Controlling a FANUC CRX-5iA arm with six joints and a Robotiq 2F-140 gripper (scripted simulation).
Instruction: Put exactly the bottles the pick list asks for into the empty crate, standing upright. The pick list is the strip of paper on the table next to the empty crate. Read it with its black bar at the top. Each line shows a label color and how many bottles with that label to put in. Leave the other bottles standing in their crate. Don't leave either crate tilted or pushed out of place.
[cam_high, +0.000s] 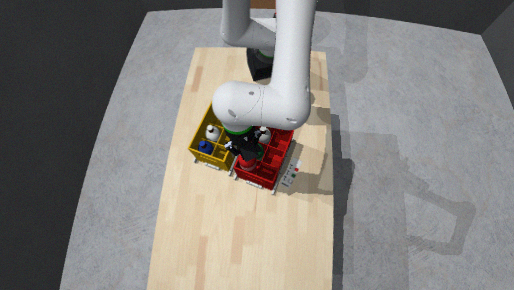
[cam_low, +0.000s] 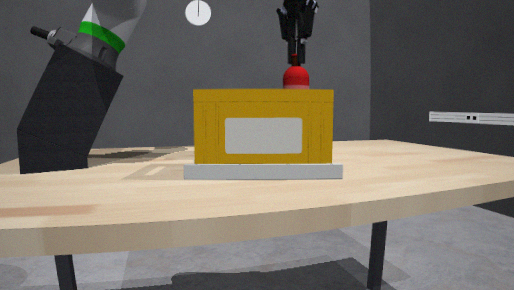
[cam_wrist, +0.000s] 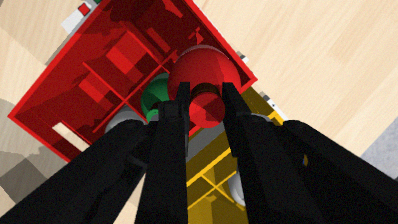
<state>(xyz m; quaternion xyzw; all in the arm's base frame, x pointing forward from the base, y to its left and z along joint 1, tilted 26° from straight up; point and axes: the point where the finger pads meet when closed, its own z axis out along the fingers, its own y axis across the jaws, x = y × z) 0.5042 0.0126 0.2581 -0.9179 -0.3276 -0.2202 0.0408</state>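
The red bottle is 8 cm below my hand. From my hand the other things lie so: red crate 9 cm behind, 5 cm to the left, 22 cm below; then green bottle 9 cm behind, 1 cm to the left, 21 cm below; then yellow crate 11 cm behind, 18 cm to the right, 22 cm below.
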